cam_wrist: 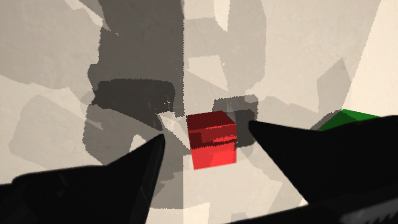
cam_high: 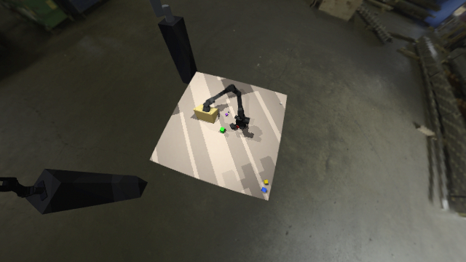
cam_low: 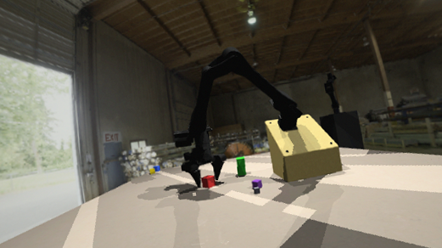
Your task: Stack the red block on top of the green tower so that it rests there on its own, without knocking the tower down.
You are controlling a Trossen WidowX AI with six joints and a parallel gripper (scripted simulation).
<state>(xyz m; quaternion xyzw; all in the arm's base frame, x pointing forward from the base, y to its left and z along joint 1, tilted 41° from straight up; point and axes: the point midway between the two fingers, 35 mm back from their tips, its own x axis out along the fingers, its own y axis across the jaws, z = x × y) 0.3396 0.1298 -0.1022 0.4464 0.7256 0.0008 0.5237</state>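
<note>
The red block is 1 cm above my gripper tip. From my gripper tip the other things lie so: blue block (54 cm to the right, 47 cm ahead, 1 cm above); then small purple block (17 cm behind, 9 cm to the left); then yellow block (46 cm to the right, 46 cm ahead, 1 cm above).
</note>
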